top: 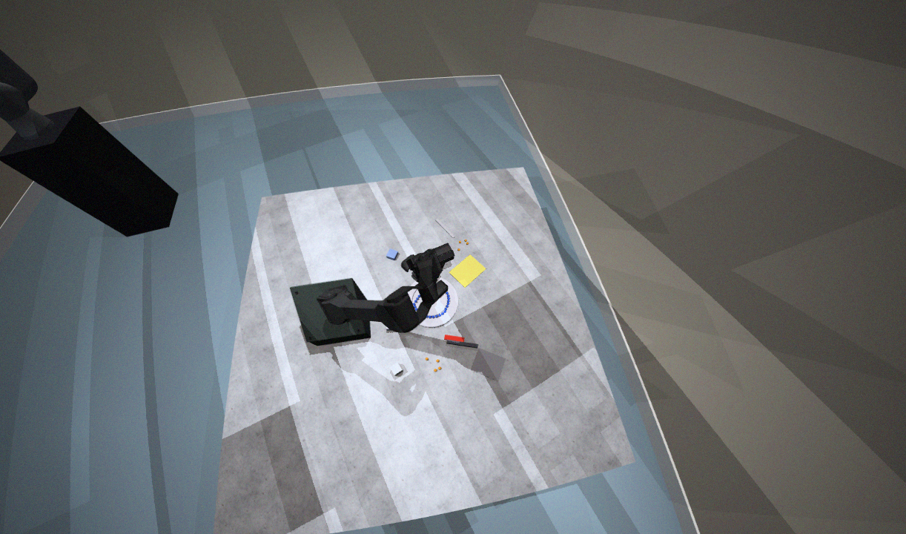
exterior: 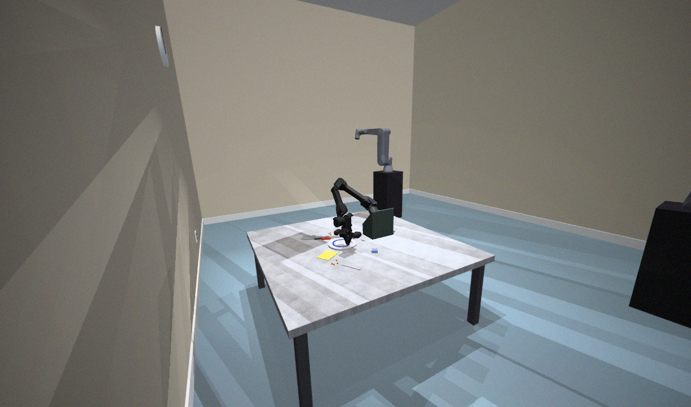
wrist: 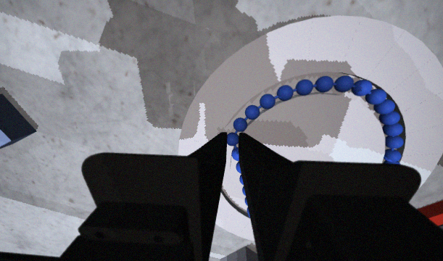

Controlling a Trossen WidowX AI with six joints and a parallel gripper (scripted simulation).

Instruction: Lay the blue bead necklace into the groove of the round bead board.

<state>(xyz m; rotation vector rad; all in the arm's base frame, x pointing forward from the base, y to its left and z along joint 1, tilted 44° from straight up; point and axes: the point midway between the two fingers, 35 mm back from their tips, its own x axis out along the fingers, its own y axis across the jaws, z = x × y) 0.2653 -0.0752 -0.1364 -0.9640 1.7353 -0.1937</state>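
Now: the round white bead board 6 cm to the right of my gripper tip, 1 cm below it and 1 cm ahead of it. The rest, counted from my gripper tip: blue block: 17 cm to the left, 10 cm behind, 1 cm below; yellow sheet: 18 cm ahead, 3 cm to the left, 1 cm below; grey tool: 23 cm to the right, 6 cm ahead, 1 cm below.
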